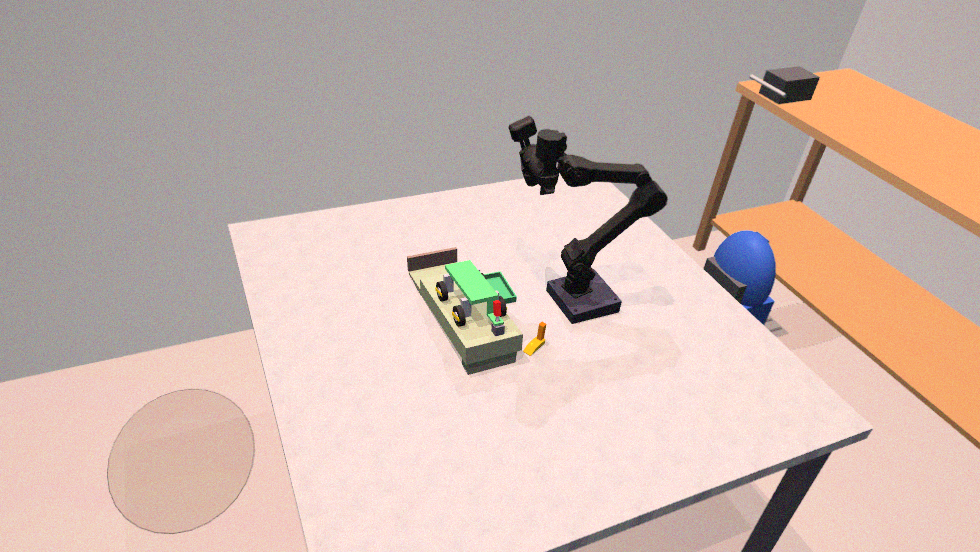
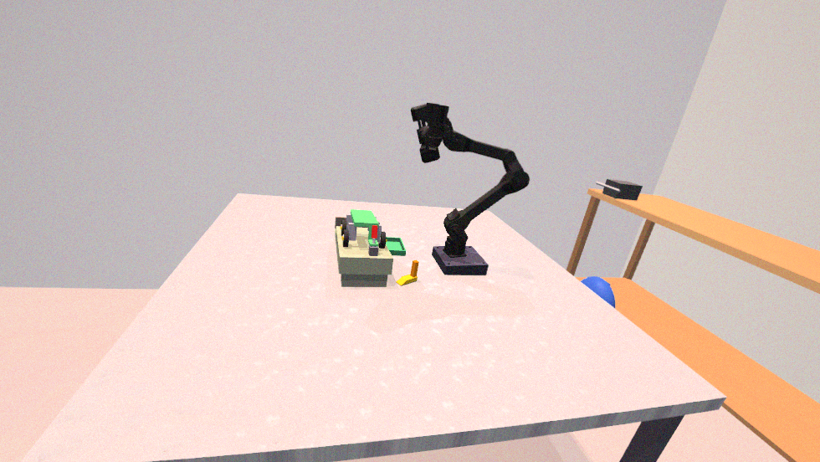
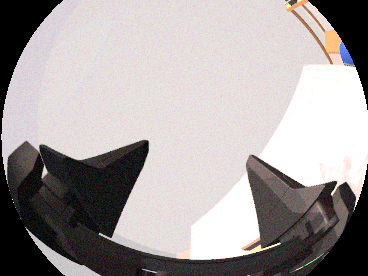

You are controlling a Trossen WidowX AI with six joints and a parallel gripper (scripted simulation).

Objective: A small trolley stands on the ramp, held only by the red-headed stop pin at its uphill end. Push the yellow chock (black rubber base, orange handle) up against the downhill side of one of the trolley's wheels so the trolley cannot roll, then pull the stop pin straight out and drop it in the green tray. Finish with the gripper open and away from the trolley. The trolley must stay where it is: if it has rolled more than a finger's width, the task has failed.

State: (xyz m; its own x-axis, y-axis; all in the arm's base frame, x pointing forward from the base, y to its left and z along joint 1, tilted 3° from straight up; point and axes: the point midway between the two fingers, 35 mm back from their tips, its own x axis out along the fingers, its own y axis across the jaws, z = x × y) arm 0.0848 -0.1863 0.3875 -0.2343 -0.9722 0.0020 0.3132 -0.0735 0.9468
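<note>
Right now the yellow chock is 40 cm below my gripper tip, 33 cm to the left of it and 12 cm ahead of it. From my gripper tip the other things lie so: trolley 30 cm below, 24 cm ahead, 19 cm to the left; brown end wall 39 cm below, 19 cm ahead, 9 cm to the right; green tray 43 cm below, 9 cm to the left, 9 cm ahead.
</note>
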